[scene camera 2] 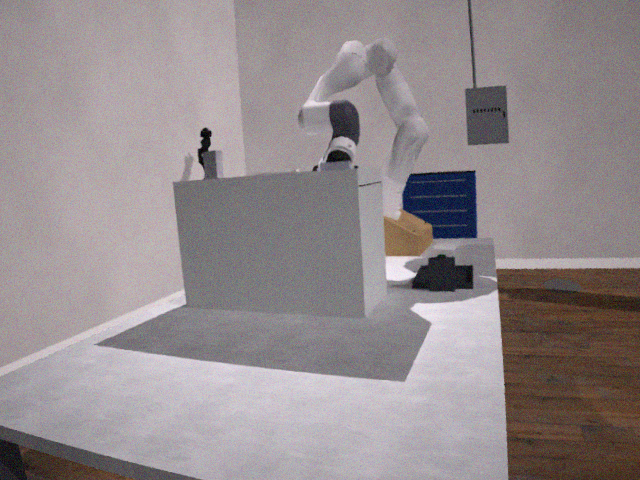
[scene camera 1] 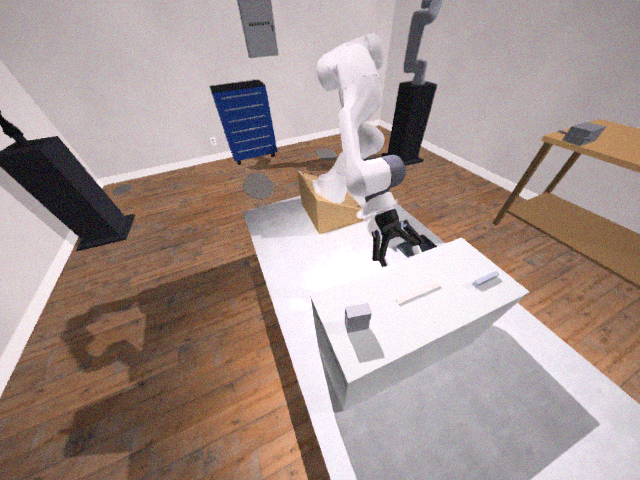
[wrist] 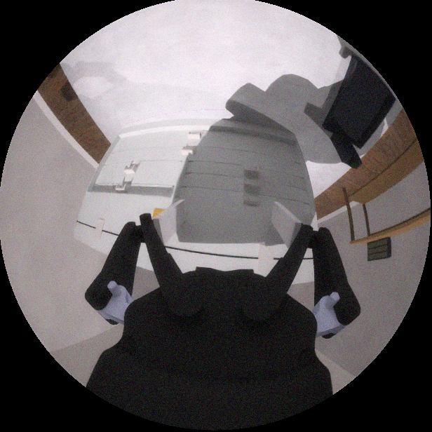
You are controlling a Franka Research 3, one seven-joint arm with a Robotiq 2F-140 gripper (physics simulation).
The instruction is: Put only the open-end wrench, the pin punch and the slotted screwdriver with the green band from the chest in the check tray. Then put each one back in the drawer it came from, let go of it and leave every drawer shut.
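Observation:
The chest (scene camera 1: 429, 315) (scene camera 2: 273, 242) (wrist: 215, 225) is pale grey, with drawer fronts and small handles facing my gripper. In the wrist view a shadowed ledge crosses its left part; I cannot tell whether any drawer stands slightly out. My gripper (scene camera 1: 400, 252) (wrist: 228, 210) is open and empty, in front of the chest's drawer side, with its fingers spread; in scene camera 2 its fingers are hidden behind the chest. The dark check tray (scene camera 2: 465, 277) (wrist: 361, 102) lies on the table beside the chest. No tool can be made out in it. The wrench, punch and screwdriver do not show.
A grey block (scene camera 1: 357, 317) (scene camera 2: 212, 164), a thin pale strip (scene camera 1: 418, 294) and a bluish bar (scene camera 1: 485, 279) lie on the chest top. A small black device (wrist: 347, 150) with a green spot is beside the tray. A wooden base (scene camera 1: 330, 211) (scene camera 2: 408, 235) carries the arm.

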